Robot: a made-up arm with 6 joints.
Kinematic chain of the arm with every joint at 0, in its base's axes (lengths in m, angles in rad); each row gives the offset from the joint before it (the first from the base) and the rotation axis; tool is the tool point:
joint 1: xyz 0 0 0.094 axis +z
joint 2: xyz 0 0.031 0 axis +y
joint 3: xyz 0 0 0.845 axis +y
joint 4: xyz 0 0 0.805 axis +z
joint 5: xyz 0 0 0 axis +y
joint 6: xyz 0 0 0.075 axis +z
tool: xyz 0 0 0
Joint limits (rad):
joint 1: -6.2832..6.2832
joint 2: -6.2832..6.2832
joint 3: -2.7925..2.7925
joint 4: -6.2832..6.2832
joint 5: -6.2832..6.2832
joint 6: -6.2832..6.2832
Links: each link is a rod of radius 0.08 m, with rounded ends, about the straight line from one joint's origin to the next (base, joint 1, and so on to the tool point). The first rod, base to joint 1, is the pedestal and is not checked.
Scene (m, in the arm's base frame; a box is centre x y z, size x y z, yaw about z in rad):
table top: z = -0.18
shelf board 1: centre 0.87 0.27 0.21 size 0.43 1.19 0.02 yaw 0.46
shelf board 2: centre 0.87 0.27 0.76 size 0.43 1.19 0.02 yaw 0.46
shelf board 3: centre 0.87 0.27 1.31 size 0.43 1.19 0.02 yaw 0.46
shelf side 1: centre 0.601 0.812 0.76 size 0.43 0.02 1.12 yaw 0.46
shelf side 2: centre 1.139 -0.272 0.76 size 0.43 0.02 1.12 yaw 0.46
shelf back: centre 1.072 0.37 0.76 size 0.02 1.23 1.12 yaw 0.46
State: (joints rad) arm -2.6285 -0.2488 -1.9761 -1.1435 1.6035 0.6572
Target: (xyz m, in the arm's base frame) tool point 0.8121 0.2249 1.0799
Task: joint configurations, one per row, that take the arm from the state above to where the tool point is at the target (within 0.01 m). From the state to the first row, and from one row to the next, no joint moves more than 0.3 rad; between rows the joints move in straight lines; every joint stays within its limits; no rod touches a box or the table.
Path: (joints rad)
1: -2.6085 -0.0311 -2.2032 -1.1643 1.6385 0.6572
2: -2.5885 0.1867 -2.4304 -1.1850 1.6735 0.6572
3: -2.7737 0.2644 -2.2079 -1.1551 1.6588 0.6572
4: -2.9590 0.3422 -1.9853 -1.1252 1.6442 0.6572
5: -3.1443 0.4200 -1.7628 -1.0953 1.6295 0.6572
6: -3.0287 0.1818 -1.5718 -1.0885 1.5928 0.6572
7: -2.9132 -0.0565 -1.3808 -1.0816 1.5561 0.6572

